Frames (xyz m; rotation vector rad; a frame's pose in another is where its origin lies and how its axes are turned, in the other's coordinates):
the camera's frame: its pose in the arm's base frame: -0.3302 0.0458 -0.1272 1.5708 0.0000 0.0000
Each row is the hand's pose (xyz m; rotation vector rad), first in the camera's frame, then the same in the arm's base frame.
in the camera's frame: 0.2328 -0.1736 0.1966 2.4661 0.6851 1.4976
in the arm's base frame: -0.0974 -0.1508 -0.3008 -1.5511 0.4620 -1.2411
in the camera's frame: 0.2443 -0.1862 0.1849 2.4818 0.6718 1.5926
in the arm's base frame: -0.0859 -0.1391 -0.3134 -1.4767 0.5113 -1.2575
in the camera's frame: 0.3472 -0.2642 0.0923 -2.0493 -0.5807 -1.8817
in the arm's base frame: 0.0170 -0.0465 -0.3914 -0.9206 0.7391 -1.3988
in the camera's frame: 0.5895 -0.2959 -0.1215 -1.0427 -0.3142 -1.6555
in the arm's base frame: 0.2593 0.1673 -0.4231 0.1700 0.8923 -1.3103
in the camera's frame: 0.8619 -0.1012 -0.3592 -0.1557 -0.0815 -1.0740
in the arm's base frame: 0.5317 0.4050 -0.2284 1.2518 0.7562 -0.8804
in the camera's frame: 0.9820 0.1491 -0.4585 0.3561 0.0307 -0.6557
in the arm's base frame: 0.6518 0.5043 0.0219 1.8611 0.5647 -0.5142
